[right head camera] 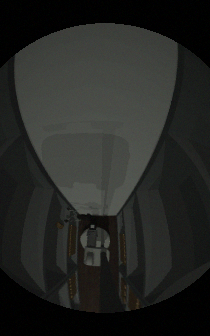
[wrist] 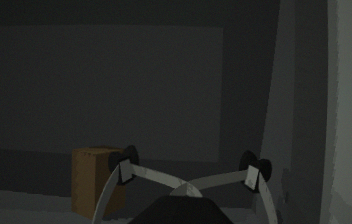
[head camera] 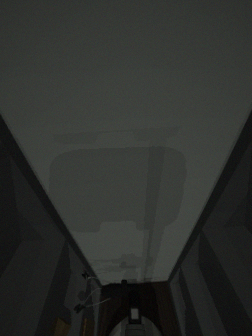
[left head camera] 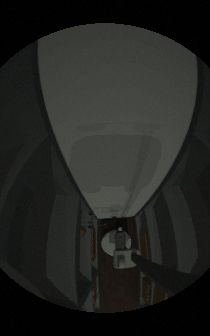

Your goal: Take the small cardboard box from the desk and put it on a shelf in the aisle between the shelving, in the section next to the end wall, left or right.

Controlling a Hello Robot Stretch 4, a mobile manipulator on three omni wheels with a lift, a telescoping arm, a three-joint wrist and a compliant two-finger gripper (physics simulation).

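Frame: origin at the robot's base, x down, y right, z back, level; millimetres.
Seen in the pictures: gripper, between the fingertips: [right head camera: 64, 213] [wrist: 188, 161] [head camera: 77, 290] [left head camera: 87, 219].
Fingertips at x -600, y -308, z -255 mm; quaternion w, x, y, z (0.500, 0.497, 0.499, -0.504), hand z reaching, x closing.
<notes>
Offsets run from my fingertips to a thing's top centre. "*": to the spot under its first point. Level surfaces: height alone.
The small cardboard box {dx +4, dy -61, dz +131 mm} [head camera: 61, 327] [left head camera: 82, 232] [right head camera: 60, 225] [wrist: 95, 182] stands upright on a shelf of the left shelving, in the section next to the pale end wall [head camera: 115, 90] [left head camera: 117, 85] [right head camera: 97, 85]. My gripper [head camera: 82, 291] [left head camera: 91, 222] [right head camera: 68, 215] [wrist: 188, 161] is open and empty, its fingertips wide apart. In the wrist view the box is to the left, partly behind the left fingertip, and not between the fingers. In the head view the gripper is nearer the end wall than the box. Whether a finger touches the box I cannot tell.
Grey shelving {* dx -363, dy -44, dz +291 mm} [left head camera: 62, 250] [right head camera: 30, 245] runs along the left of the narrow aisle, and more shelving [left head camera: 162, 240] [right head camera: 150, 240] along the right. The brown floor {dx +627 mm} [left head camera: 112, 290] [right head camera: 95, 287] lies between them around my base. The scene is very dark.
</notes>
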